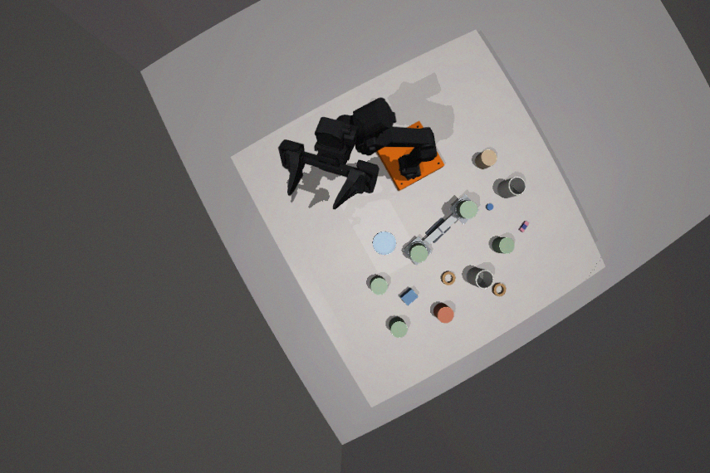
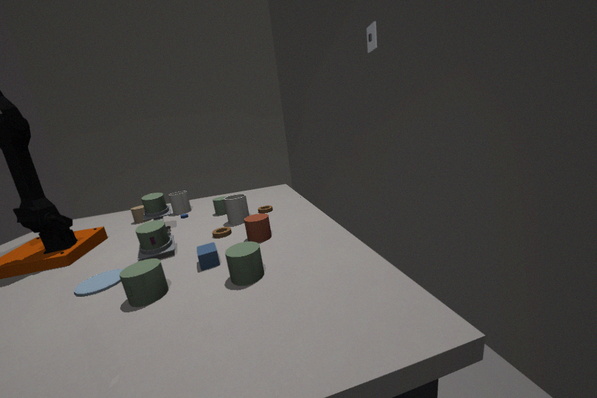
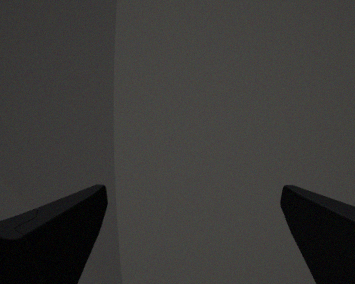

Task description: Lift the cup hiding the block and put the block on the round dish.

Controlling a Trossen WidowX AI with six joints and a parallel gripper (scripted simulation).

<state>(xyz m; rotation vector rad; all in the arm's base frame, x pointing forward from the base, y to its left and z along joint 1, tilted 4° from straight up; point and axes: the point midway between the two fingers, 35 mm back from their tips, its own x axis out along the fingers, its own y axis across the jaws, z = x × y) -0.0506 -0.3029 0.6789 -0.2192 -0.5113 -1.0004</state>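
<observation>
The green cup lies 650 mm below my gripper tip, 320 mm ahead of it and 160 mm to the left of it. From my gripper tip the other things lie so: light blue round dish: 710 mm below, 200 mm ahead, 100 mm to the left; then pale teal block: 670 mm below, 320 mm ahead, 180 mm to the left; then red cylinder: 670 mm below, 600 mm ahead, 110 mm to the left.
</observation>
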